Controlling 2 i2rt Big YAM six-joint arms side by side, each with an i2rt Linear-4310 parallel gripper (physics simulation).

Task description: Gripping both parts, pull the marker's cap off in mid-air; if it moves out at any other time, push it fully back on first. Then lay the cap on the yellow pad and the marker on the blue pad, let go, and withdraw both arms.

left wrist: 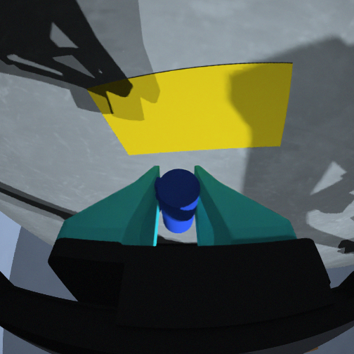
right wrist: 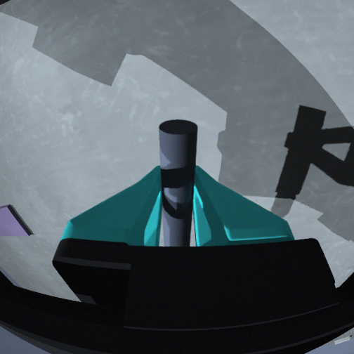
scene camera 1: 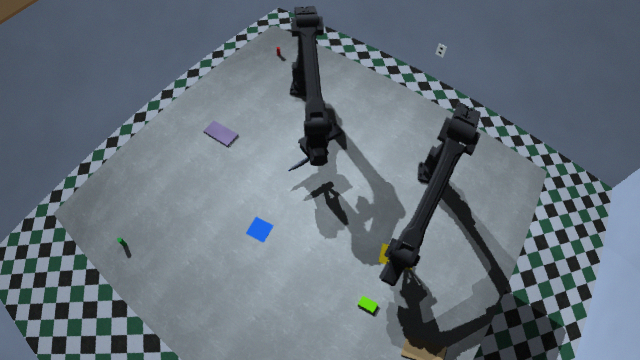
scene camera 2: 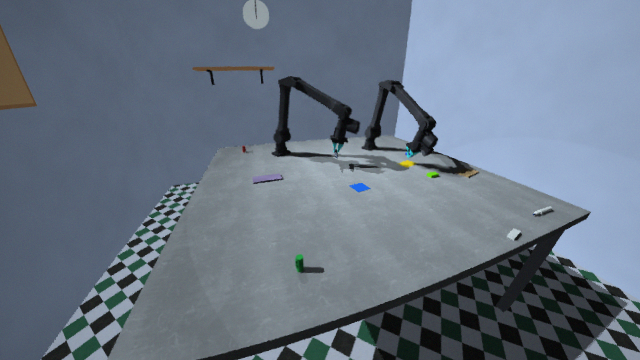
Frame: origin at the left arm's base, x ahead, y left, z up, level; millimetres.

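Seen in the pictures: left gripper, fingertip midpoint: (scene camera 2: 408,157); right gripper, fingertip midpoint: (scene camera 2: 335,153); left arm's base, link origin: (scene camera 1: 431,174) (scene camera 2: 369,148); right arm's base, link origin: (scene camera 1: 303,89) (scene camera 2: 281,153).
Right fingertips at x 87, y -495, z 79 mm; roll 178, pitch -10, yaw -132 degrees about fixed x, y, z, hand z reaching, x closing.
Note:
Offsets run from my right fingertips to a thing's top centre.
My left gripper (left wrist: 176,174) (scene camera 2: 410,152) is shut on the blue cap (left wrist: 178,192), held above the table beside the yellow pad {297 mm ahead, 384 mm left, 78 mm down} (left wrist: 200,110) (scene camera 1: 384,254) (scene camera 2: 407,164). In scene camera 1 the left arm covers much of the yellow pad and hides the cap. My right gripper (right wrist: 177,174) (scene camera 2: 337,150) is shut on the grey marker {27 mm ahead, 23 mm right, 17 mm up} (right wrist: 178,145) (scene camera 1: 299,164), which is tilted and held in the air, apart from the cap. The blue pad {297 mm ahead, 128 mm right, 78 mm down} (scene camera 1: 260,229) (scene camera 2: 360,187) lies flat on the table, below the right gripper in scene camera 1's picture.
A lime block {492 mm ahead, 304 mm left, 64 mm down} (scene camera 1: 368,304) (scene camera 2: 432,175) and a tan board {627 mm ahead, 527 mm left, 71 mm down} (scene camera 1: 424,349) (scene camera 2: 469,173) lie near the yellow pad. A purple slab {93 mm back, 427 mm right, 71 mm down} (scene camera 1: 221,133) (scene camera 2: 267,178) lies at the left. A green cylinder {498 mm ahead, 642 mm right, 31 mm down} (scene camera 2: 299,263), a white block {900 mm ahead, 12 mm right, 67 mm down} (scene camera 2: 514,234) and a white pen-like object {980 mm ahead, 271 mm left, 61 mm down} (scene camera 2: 543,211) are farther off.

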